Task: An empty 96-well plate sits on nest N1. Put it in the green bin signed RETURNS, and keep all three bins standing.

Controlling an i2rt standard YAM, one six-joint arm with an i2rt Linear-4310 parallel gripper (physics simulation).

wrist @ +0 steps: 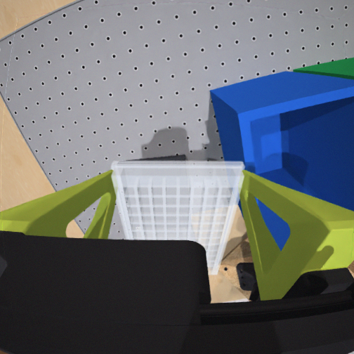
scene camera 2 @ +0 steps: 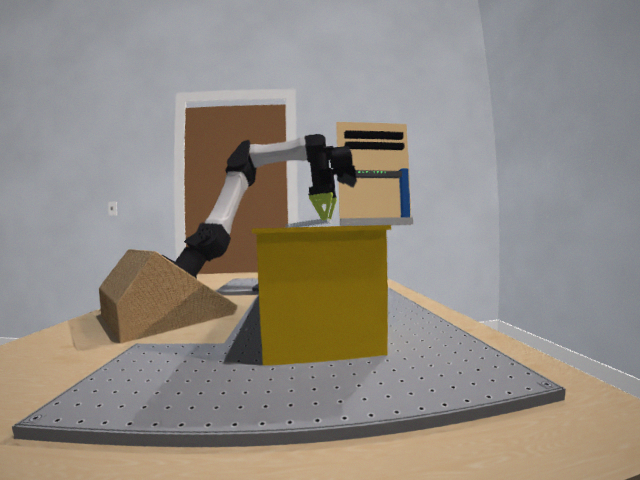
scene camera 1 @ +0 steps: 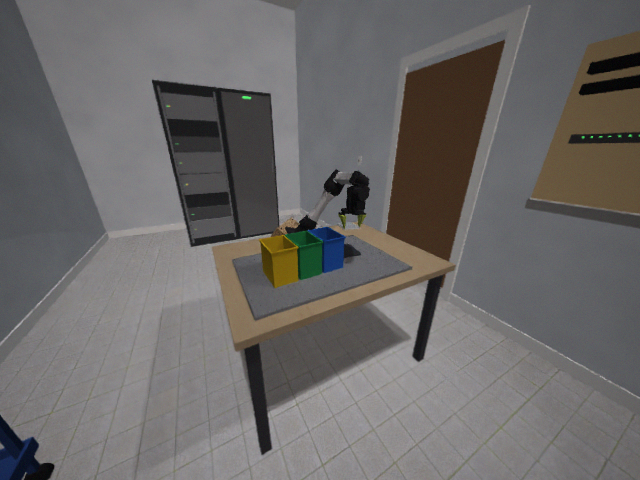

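My gripper [scene camera 1: 353, 226] [scene camera 2: 325, 219] [wrist: 177, 177] is shut on the clear 96-well plate [wrist: 167, 200] [scene camera 2: 305, 223], with one yellow-green finger at each side. The plate hangs in the air, seen past the yellow bin's rim in scene camera 2, and slopes somewhat there. It is beside the blue bin [scene camera 1: 333, 254] [wrist: 280, 90] in the wrist view, not over the green bin. The green bin [scene camera 1: 311, 260] [wrist: 332, 68] stands between the blue bin and the yellow bin [scene camera 1: 283, 268] [scene camera 2: 323, 299]. All three bins are upright. The RETURNS sign and nest N1 cannot be made out.
The bins stand close together in a row on a grey perforated board [scene camera 1: 248, 304] [scene camera 2: 103, 408] [wrist: 125, 60] on the wooden table [scene camera 1: 310, 320]. A brown wedge-shaped block [scene camera 2: 155, 294] is near the arm's base. A flat grey piece [scene camera 2: 238, 284] lies behind the yellow bin.
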